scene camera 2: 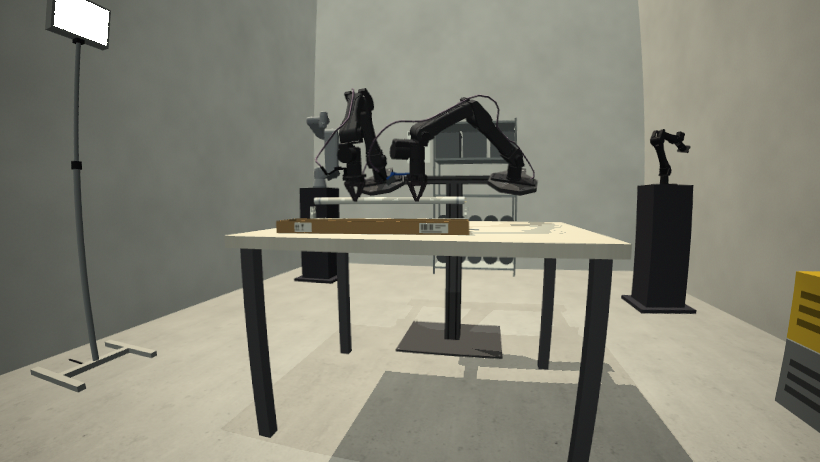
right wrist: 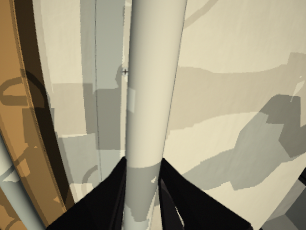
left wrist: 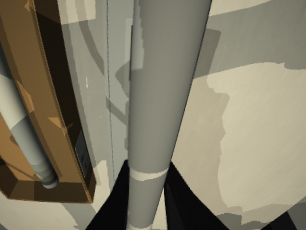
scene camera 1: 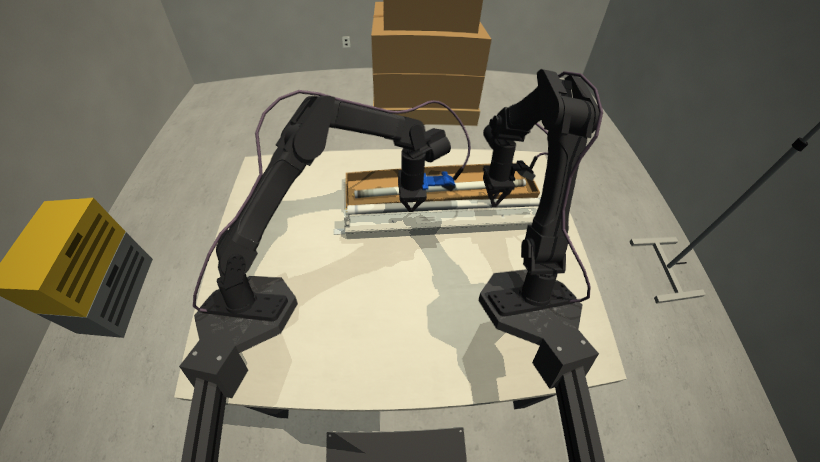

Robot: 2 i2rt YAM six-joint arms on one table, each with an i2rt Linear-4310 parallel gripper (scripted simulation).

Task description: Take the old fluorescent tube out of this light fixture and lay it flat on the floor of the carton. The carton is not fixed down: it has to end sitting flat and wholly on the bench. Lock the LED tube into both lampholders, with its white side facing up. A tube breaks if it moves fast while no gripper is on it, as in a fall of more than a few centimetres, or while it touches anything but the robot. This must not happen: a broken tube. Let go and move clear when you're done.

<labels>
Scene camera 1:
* my left gripper: 410,208
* my right gripper: 493,203
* old fluorescent tube: 365,193
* LED tube: 517,202
</labels>
